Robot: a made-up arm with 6 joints.
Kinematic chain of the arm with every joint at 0, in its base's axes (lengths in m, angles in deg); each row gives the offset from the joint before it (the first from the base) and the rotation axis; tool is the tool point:
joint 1: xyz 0 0 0.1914 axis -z
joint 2: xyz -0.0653 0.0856 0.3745 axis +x
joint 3: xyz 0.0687 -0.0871 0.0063 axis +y
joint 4: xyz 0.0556 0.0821 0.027 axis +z
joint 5: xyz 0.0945 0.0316 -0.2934 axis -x
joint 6: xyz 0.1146 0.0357 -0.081 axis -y
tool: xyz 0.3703 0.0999 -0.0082
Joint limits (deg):
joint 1: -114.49..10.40
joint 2: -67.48..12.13
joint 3: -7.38..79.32
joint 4: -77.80..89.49
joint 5: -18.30..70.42
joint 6: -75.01..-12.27
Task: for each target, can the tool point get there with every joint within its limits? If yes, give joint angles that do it. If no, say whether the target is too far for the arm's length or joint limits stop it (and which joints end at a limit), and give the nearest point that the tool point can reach.
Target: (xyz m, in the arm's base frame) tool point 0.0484 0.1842 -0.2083
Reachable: yes | joints -78.30 -29.14 6.99 54.97 23.26 -63.01
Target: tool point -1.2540 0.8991 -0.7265
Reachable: no: too far | nearest point -0.5375 0.3854 0.0094 | short by 1.148 m
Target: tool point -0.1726 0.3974 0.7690
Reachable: no: joint limits stop it (at a limit: joint 2, joint 3, joint 4, joint 5, joint 6) | nearest point -0.2946 0.6783 0.7680 | short by 0.306 m
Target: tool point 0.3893 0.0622 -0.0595
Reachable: yes | joints -71.21 -19.23 34.21 -5.29 63.30 -29.89
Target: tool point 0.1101 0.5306 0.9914
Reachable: no: joint limits stop it (at a limit: joint 1, joint 2, joint 3, joint 4, joint 5, joint 6) | nearest point 0.1949 0.5652 0.9187 | short by 0.117 m
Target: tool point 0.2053 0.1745 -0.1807
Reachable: yes | joints -59.52 -23.73 27.45 6.86 17.16 -28.31
